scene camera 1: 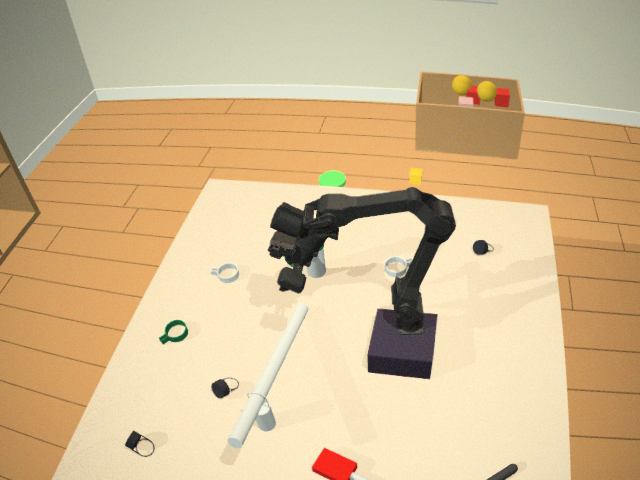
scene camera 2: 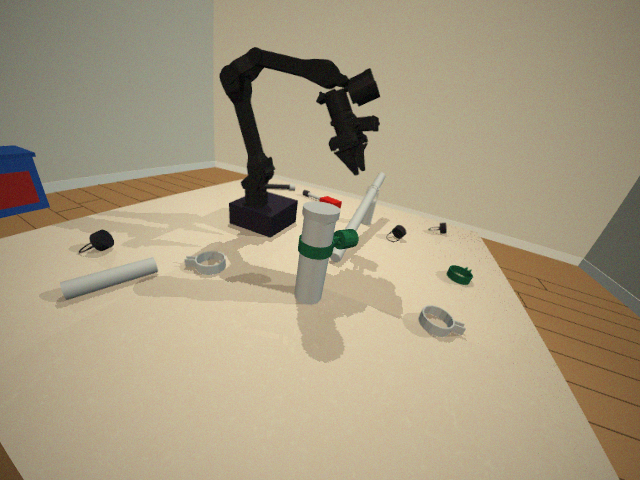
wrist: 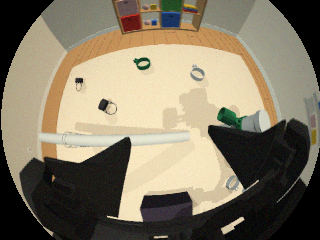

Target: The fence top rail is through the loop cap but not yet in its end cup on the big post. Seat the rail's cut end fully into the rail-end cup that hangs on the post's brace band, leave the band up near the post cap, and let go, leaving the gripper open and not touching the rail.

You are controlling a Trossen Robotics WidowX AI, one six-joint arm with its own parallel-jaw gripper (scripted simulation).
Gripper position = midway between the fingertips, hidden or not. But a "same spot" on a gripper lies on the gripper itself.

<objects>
my gripper: scene camera 1 284, 276; scene camera 2; wrist
top rail: scene camera 1 265, 382; scene camera 2; wrist
same spot on my gripper: (scene camera 2: 352, 154) = (wrist: 255, 134)
same spot on top rail: (wrist: 141, 139) = (scene camera 2: 354, 220)
</objects>
